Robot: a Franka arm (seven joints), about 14 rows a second.
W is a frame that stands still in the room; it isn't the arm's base.
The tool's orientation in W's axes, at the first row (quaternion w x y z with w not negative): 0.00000 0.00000 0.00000 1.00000
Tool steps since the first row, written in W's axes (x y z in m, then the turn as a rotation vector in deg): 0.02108 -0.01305 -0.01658 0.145 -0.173 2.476; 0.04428 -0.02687 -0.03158 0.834 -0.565 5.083; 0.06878 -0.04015 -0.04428 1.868 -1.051 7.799; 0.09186 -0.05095 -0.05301 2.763 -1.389 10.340; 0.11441 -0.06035 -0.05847 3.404 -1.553 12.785; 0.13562 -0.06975 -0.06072 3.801 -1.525 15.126; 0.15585 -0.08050 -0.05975 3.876 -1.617 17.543; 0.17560 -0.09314 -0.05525 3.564 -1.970 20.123; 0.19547 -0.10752 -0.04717 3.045 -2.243 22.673; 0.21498 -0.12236 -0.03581 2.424 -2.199 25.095; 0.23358 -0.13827 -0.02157 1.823 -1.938 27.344
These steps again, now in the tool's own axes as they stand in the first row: -0.02108 0.01305 -0.01658 -0.145 0.173 2.476; -0.04428 0.02687 -0.03158 -0.834 0.565 5.083; -0.06878 0.04015 -0.04428 -1.868 1.051 7.799; -0.09186 0.05095 -0.05301 -2.763 1.389 10.340; -0.11441 0.06035 -0.05847 -3.404 1.553 12.785; -0.13562 0.06975 -0.06072 -3.801 1.525 15.126; -0.15585 0.08050 -0.05975 -3.876 1.617 17.543; -0.17560 0.09314 -0.05525 -3.564 1.970 20.123; -0.19547 0.10752 -0.04717 -3.045 2.243 22.673; -0.21498 0.12236 -0.03581 -2.424 2.199 25.095; -0.23358 0.13827 -0.02157 -1.823 1.938 27.344
